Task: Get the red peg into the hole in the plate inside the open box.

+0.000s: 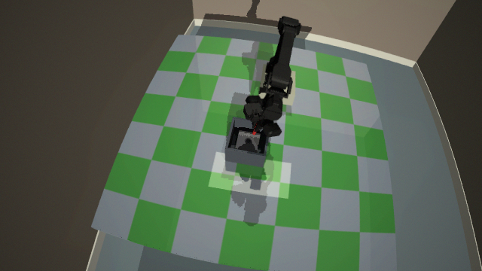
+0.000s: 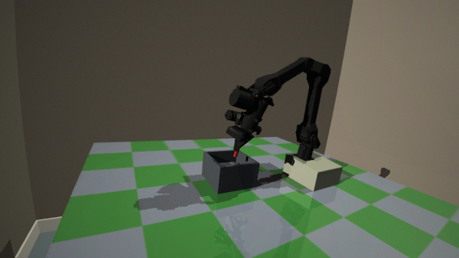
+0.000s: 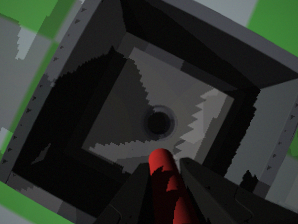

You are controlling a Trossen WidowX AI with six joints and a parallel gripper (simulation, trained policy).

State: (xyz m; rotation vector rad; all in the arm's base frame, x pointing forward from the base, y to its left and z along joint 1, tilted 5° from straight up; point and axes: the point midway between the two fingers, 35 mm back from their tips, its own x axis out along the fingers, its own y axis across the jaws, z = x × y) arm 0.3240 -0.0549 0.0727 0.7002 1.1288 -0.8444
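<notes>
My gripper tip is 1 cm to the right of the red peg and 1 cm below it. Also, from my gripper tip: dark box 11 cm below, 2 cm to the right, 1 cm ahead; then grey plate 9 cm below, 2 cm to the right, 1 cm ahead.
</notes>
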